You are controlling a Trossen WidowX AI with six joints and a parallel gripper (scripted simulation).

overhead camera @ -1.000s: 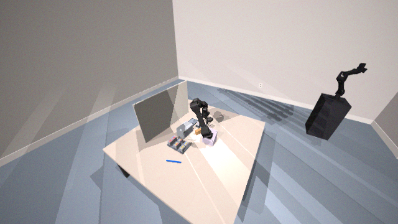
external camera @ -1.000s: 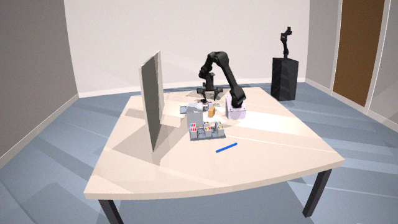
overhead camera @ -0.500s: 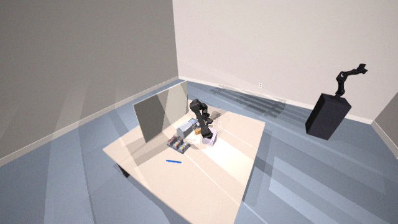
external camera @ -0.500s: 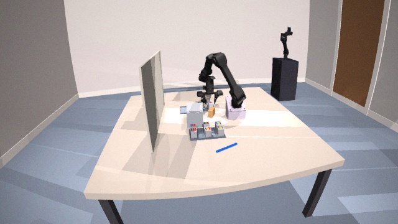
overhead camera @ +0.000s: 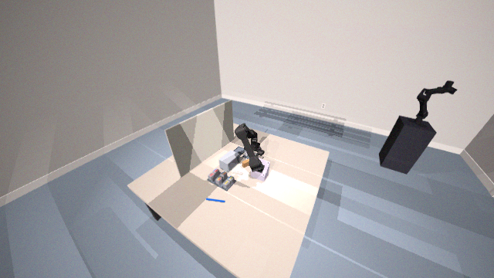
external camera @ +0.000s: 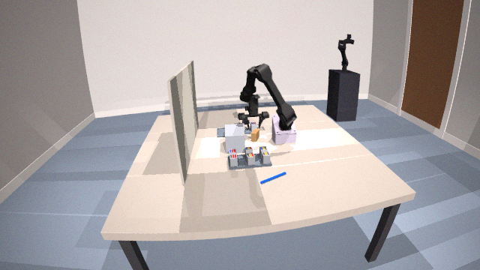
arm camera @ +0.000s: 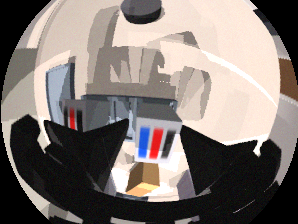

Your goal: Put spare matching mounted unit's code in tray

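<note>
Now: gripper tip 18 cm short of the flat grey tray, 1 cm to the left of it and 2 cm above it. Round my gripper tip: brown block: 1 cm ahead, 11 cm to the left, 1 cm above; black disc: 3 cm ahead, 15 cm to the right, 1 cm below; spare: 2 cm above.
</note>
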